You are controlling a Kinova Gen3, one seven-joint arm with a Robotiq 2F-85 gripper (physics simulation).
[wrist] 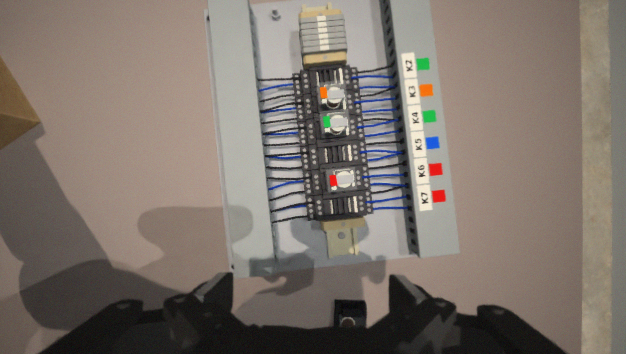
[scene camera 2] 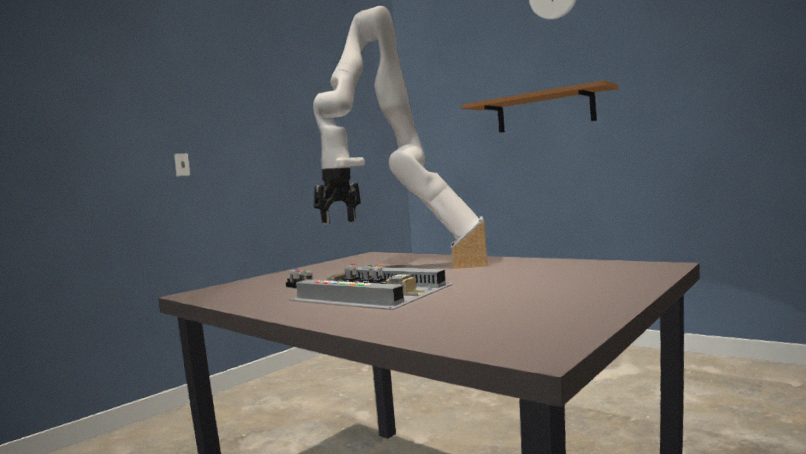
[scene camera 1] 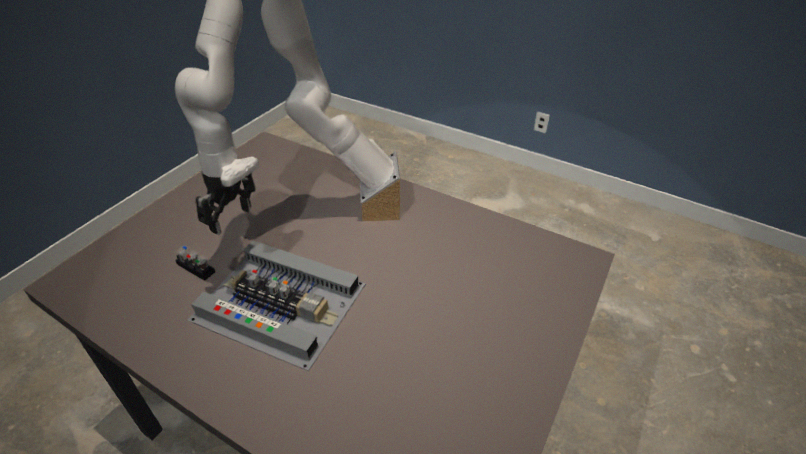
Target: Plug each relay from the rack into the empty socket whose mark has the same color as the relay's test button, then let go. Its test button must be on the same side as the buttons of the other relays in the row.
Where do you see a relay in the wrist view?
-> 332, 124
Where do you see a grey panel plate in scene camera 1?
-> At 323, 331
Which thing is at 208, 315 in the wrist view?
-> My gripper.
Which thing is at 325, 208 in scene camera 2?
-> My gripper.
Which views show my gripper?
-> The wrist view, scene camera 2 and scene camera 1: all of them.
